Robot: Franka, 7 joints.
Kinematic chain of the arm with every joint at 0, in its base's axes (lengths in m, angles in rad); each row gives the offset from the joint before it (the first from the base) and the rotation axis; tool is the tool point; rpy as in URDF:
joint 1: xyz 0 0 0.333 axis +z
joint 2: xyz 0 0 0 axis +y
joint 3: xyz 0 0 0.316 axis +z
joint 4: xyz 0.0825 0 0 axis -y
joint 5: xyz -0.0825 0 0.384 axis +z
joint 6: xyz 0 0 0 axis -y
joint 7: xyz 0.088 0 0 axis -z
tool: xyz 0 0 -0.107 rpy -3.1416 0 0
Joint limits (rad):
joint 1: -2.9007..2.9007
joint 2: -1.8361..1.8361
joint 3: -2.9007..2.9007
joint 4: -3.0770..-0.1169
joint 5: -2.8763..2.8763
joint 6: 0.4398..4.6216
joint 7: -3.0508..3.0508
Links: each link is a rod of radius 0.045 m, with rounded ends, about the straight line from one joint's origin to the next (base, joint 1, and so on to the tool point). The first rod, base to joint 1, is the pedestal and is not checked.
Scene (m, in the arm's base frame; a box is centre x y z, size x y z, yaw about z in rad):
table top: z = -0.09
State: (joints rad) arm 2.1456 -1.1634 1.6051 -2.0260 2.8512 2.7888 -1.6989
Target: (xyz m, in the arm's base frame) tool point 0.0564 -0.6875 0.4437
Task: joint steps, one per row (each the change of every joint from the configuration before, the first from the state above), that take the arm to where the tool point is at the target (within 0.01 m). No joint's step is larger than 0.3 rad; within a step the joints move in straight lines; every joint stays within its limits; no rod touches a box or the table.
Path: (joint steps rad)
1: 0.2825 0.0057 0.0212 0.2154 -0.0026 -0.0472 0.0000
2: 0.2826 0.0058 0.0212 0.2154 -0.0027 -0.0471 0.0000

